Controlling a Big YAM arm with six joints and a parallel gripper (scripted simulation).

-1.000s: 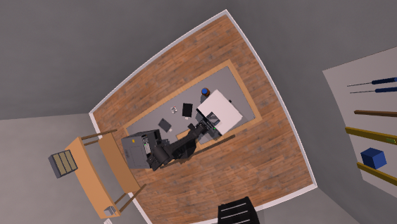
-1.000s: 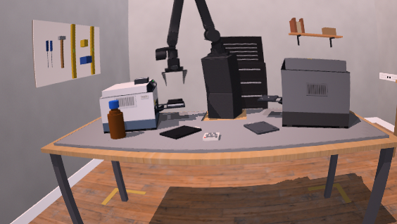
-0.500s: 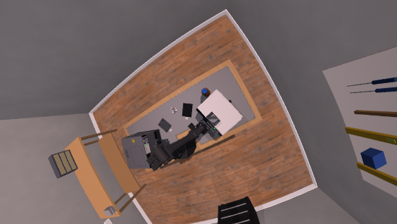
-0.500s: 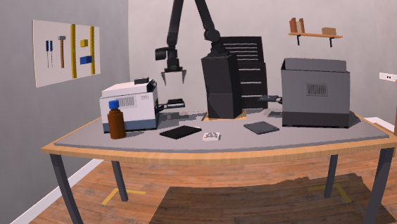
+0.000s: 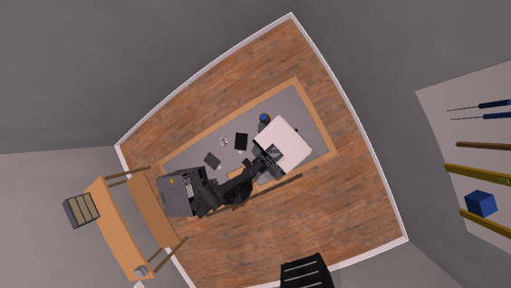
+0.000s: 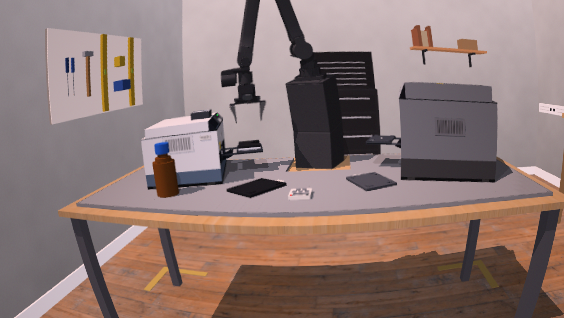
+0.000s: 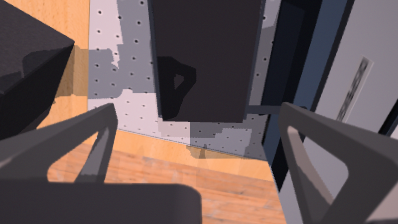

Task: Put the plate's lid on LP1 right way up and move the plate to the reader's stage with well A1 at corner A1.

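The lid lies 10 cm below my hand, 1 cm to the right of it and 1 cm behind it. From my hand the other things lie so: brown capped bottle: 36 cm ahead, 18 cm to the right, 9 cm below; multi-well plate: 10 cm below, 1 cm to the right, 1 cm behind; flat black pad: 25 cm ahead, 20 cm below, 11 cm to the left.
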